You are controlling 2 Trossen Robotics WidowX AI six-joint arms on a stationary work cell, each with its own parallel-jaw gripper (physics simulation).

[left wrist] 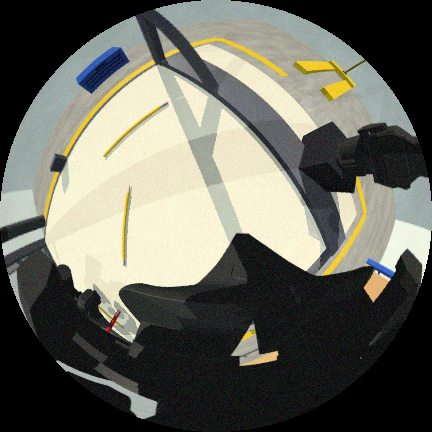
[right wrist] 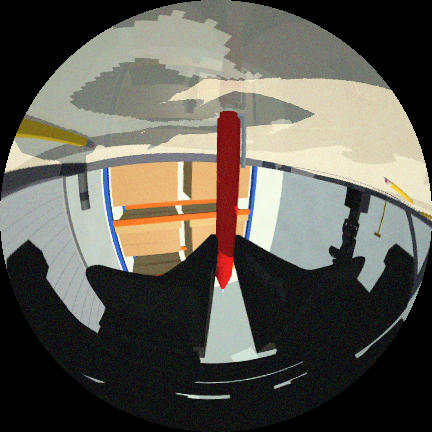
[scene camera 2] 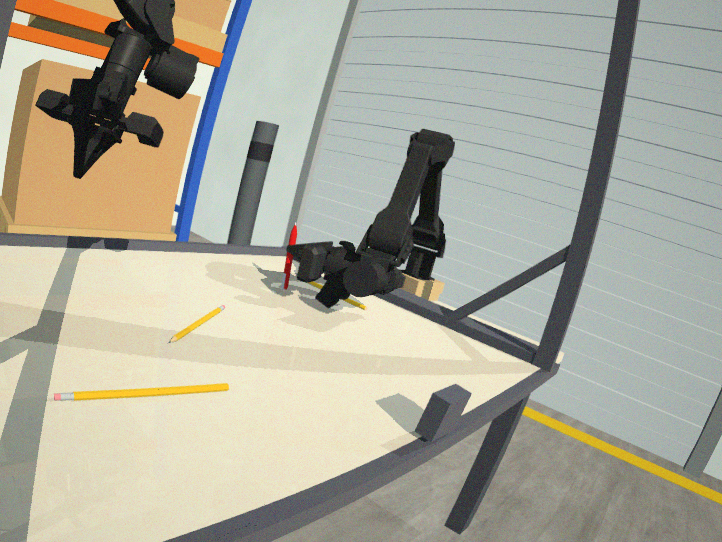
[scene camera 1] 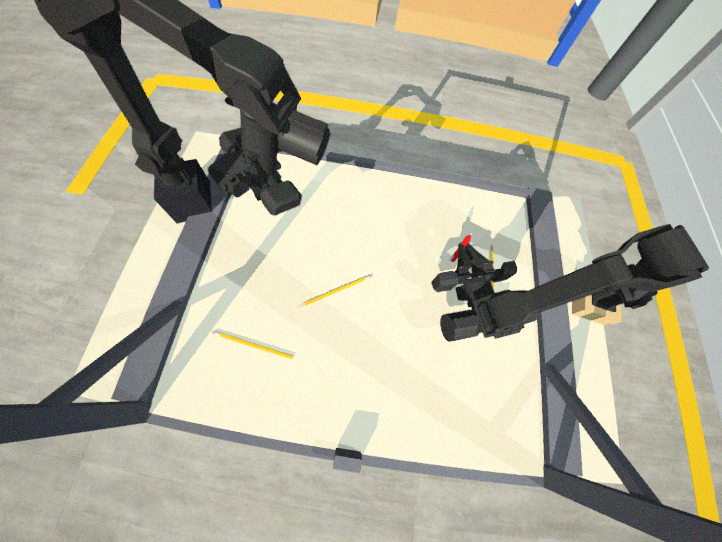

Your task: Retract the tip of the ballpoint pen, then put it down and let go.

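The red ballpoint pen (scene camera 1: 461,246) (scene camera 2: 289,258) (left wrist: 113,320) (right wrist: 227,189) stands nearly upright over the cream table top (scene camera 1: 391,215) (scene camera 2: 305,387). Its clip end points down and is at or just above the surface; its cone end points up. My right gripper (scene camera 1: 470,259) (scene camera 2: 299,265) (right wrist: 224,240) is shut on the pen near the cone end and reaches in low and level from the table's right side. My left gripper (scene camera 1: 234,185) (left wrist: 240,238) is shut and empty, raised high over the back left corner, far from the pen.
Three yellow pencils lie on the table: one pencil (scene camera 1: 337,289) (scene camera 2: 197,324) mid-table, a second pencil (scene camera 1: 253,344) (scene camera 2: 157,390) at front left, a third pencil (scene camera 2: 355,302) (right wrist: 52,135) under the right arm. A dark frame (scene camera 1: 541,258) rims the table. A small block (scene camera 1: 348,454) (scene camera 2: 442,411) sits at the front edge.
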